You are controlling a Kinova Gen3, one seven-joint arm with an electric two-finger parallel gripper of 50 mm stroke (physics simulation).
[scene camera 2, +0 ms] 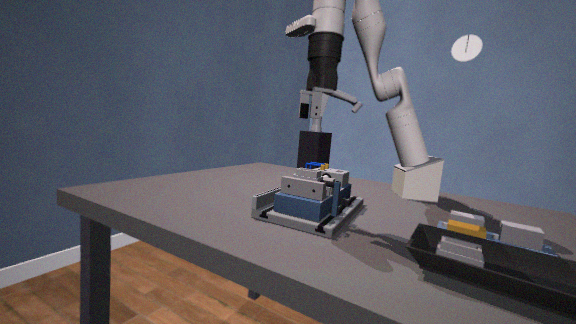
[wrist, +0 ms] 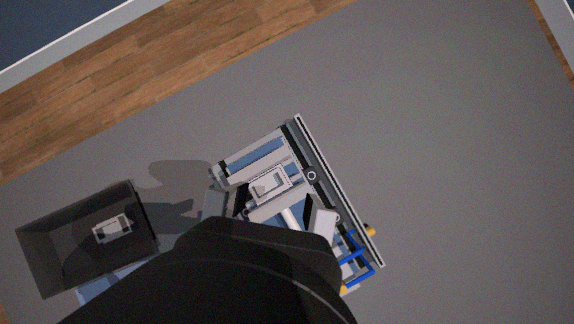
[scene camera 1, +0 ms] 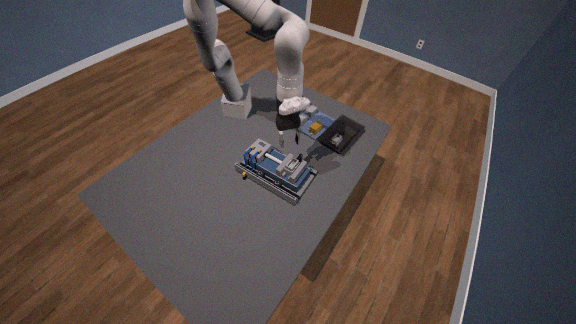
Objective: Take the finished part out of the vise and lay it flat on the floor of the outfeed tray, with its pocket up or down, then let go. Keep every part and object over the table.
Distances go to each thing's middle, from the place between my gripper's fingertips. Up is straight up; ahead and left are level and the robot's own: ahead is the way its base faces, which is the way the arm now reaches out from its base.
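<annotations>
Relative to the blue plate point(wrist: 91, 290), my hand is a good way above it, far to the right of it and a fair way past it.
</annotations>
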